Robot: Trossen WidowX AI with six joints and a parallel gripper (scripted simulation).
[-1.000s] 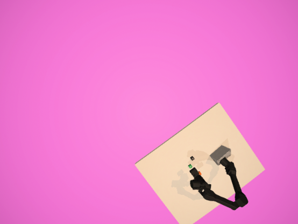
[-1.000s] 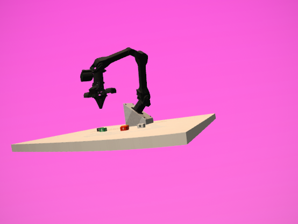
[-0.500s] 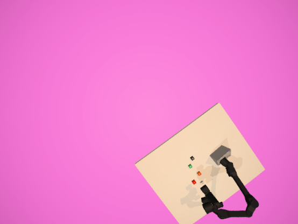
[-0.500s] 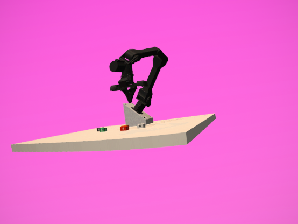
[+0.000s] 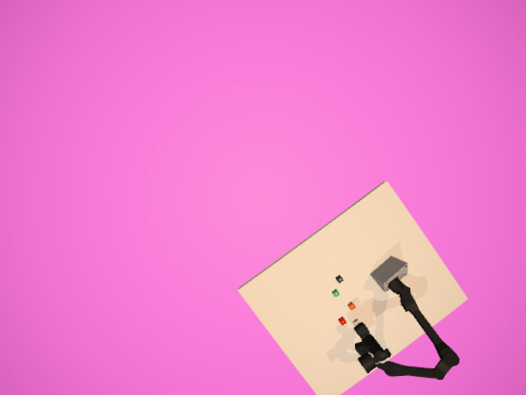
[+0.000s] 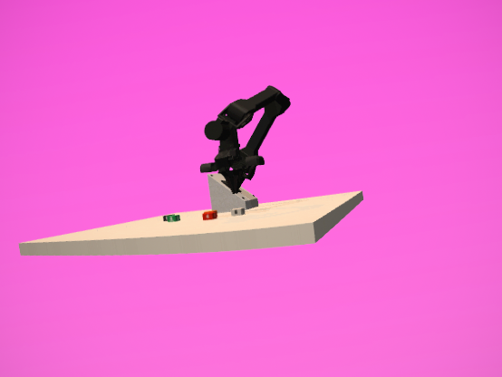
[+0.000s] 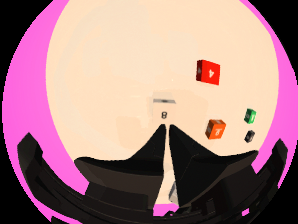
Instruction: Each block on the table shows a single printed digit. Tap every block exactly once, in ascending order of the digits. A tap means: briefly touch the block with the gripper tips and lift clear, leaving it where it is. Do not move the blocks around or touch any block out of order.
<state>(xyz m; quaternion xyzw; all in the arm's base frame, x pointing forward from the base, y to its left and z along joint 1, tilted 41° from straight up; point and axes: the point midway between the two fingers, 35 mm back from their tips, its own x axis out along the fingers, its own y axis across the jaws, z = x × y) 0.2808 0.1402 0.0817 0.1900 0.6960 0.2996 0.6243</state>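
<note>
Right now my gripper tip is 50 mm above the white block and 10 mm past it. The rest, counted from my gripper tip: red block: 70 mm ahead, 60 mm to the right, 50 mm below; then orange block: 110 mm to the right, 50 mm below, 30 mm behind; then green block: 220 mm to the right, 50 mm below, 20 mm ahead.
</note>
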